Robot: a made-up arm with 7 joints. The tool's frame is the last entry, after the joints. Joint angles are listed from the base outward. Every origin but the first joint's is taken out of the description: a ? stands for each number. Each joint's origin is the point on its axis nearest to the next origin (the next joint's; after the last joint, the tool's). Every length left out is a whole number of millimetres.
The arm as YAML. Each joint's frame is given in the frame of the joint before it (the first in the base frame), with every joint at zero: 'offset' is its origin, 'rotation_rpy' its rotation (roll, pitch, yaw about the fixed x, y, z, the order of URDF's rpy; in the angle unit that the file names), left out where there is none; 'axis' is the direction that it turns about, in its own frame. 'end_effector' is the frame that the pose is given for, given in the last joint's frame.
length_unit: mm
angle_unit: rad
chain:
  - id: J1
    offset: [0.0, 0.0, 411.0]
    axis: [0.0, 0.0, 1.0]
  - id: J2
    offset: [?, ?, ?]
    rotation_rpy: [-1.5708, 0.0, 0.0]
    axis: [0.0, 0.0, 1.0]
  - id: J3
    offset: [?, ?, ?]
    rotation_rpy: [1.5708, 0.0, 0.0]
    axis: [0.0, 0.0, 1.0]
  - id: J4
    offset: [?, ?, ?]
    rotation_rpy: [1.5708, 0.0, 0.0]
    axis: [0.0, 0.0, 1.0]
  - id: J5
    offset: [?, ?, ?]
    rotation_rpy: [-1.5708, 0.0, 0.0]
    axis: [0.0, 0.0, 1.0]
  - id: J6
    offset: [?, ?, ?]
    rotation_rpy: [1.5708, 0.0, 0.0]
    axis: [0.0, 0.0, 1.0]
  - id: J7
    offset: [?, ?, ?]
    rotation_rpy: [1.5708, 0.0, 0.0]
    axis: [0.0, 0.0, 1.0]
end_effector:
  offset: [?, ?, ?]
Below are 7 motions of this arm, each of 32 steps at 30 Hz.
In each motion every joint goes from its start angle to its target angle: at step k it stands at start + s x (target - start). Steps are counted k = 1, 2, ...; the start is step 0. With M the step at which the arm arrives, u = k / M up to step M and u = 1 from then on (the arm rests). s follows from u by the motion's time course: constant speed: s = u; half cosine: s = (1 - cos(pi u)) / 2; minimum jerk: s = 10 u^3 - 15 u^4 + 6 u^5.
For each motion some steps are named. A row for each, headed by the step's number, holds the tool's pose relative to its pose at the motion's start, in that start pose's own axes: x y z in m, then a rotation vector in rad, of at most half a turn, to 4 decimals.
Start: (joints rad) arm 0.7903 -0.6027 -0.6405 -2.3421 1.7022 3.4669 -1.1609
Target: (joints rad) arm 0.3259 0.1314 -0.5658 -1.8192 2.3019 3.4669 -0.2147
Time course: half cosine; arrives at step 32
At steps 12, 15, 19, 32:
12: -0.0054 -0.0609 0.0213 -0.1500 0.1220 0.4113
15: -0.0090 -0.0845 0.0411 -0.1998 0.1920 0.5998
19: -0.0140 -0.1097 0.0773 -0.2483 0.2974 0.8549
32: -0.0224 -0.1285 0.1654 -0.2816 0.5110 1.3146

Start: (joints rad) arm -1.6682 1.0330 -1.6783 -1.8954 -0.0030 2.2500 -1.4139
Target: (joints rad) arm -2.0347 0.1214 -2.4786 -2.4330 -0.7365 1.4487 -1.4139
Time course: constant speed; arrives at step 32
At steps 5, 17, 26, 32:
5: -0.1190 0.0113 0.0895 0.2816 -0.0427 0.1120
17: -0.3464 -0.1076 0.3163 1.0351 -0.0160 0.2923
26: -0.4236 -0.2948 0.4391 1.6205 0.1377 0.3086
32: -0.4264 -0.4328 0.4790 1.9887 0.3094 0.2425

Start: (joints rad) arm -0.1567 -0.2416 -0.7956 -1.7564 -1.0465 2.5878 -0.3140
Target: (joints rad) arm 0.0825 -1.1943 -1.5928 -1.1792 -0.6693 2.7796 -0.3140
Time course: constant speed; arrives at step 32
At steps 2, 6, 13, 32:
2: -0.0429 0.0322 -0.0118 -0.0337 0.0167 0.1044
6: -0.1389 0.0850 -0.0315 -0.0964 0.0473 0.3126
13: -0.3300 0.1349 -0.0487 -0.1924 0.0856 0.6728
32: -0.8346 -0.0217 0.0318 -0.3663 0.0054 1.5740

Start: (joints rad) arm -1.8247 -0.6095 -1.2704 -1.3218 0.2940 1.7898 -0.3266
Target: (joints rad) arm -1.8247 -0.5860 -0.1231 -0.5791 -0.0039 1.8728 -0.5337
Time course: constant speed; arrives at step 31
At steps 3, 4, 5, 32:
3: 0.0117 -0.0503 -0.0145 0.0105 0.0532 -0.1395
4: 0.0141 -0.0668 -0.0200 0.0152 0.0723 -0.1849
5: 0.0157 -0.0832 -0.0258 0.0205 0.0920 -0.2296
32: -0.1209 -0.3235 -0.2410 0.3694 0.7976 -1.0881

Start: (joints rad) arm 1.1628 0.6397 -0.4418 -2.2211 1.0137 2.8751 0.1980
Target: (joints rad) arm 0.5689 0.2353 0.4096 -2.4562 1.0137 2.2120 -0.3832
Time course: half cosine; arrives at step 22
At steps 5, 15, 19, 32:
5: 0.0009 0.0106 0.0054 0.0186 -0.1453 -0.0656
15: -0.0539 0.0536 -0.0190 0.2672 -0.7495 -0.5432
19: -0.0833 0.0661 -0.0367 0.3476 -0.8705 -0.7067
32: -0.0912 0.0694 -0.0412 0.3659 -0.8975 -0.7475

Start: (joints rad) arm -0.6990 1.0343 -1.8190 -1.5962 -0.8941 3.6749 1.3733
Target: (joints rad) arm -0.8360 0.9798 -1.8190 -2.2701 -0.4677 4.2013 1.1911
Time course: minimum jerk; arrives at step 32
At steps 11, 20, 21, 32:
11: -0.0196 0.0383 0.0005 -0.0025 -0.0479 0.1141
20: -0.0669 0.1164 -0.0179 -0.0719 -0.0691 0.3494
21: -0.0718 0.1232 -0.0212 -0.0839 -0.0658 0.3698
32: -0.0940 0.1511 -0.0394 -0.1503 -0.0419 0.4518

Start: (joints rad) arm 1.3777 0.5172 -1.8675 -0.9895 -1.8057 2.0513 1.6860
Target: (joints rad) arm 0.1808 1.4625 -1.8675 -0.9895 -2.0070 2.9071 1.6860
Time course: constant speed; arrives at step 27
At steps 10, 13, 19, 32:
10: -0.1856 -0.0972 -0.1511 0.3361 0.3442 -0.5101
13: -0.2741 -0.1079 -0.1847 0.4470 0.3959 -0.6981
19: -0.4732 -0.0836 -0.2314 0.6728 0.4165 -1.1056
32: -0.7302 0.0554 -0.2608 0.9641 0.2540 -1.6788

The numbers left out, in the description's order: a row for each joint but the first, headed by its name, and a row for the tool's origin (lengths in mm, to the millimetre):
J2: 0.0 0.0 0.0
J3: 0.0 -473.0 0.0
J4: 67.0 0.0 0.0
J5: -52.0 244.0 0.0
J6: 0.0 0.0 0.0
J7: 128.0 0.0 0.0
tool: 0.0 0.0 0.0

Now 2 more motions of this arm.
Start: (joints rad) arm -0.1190 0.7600 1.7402 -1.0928 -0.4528 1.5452 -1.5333
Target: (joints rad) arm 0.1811 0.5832 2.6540 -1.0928 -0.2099 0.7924 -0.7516
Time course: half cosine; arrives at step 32
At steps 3, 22, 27, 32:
3: 0.0116 0.0016 0.0000 0.0113 0.0125 -0.0065
22: 0.3772 -0.1120 -0.0387 0.4863 0.0930 -0.3779
27: 0.4261 -0.1722 -0.0566 0.5564 0.0193 -0.4890
32: 0.4398 -0.1957 -0.0636 0.5743 -0.0135 -0.5311

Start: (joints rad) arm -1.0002 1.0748 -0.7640 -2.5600 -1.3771 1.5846 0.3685
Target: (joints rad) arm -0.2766 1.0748 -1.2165 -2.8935 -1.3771 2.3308 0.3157
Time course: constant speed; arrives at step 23
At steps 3, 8, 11, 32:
3: -0.0235 -0.0095 -0.0163 -0.0033 0.0490 0.0182
8: -0.0629 -0.0288 -0.0422 -0.0045 0.1360 0.0514
11: -0.0865 -0.0425 -0.0569 -0.0034 0.1924 0.0733
32: -0.1778 -0.1136 -0.1077 0.0041 0.4598 0.1726

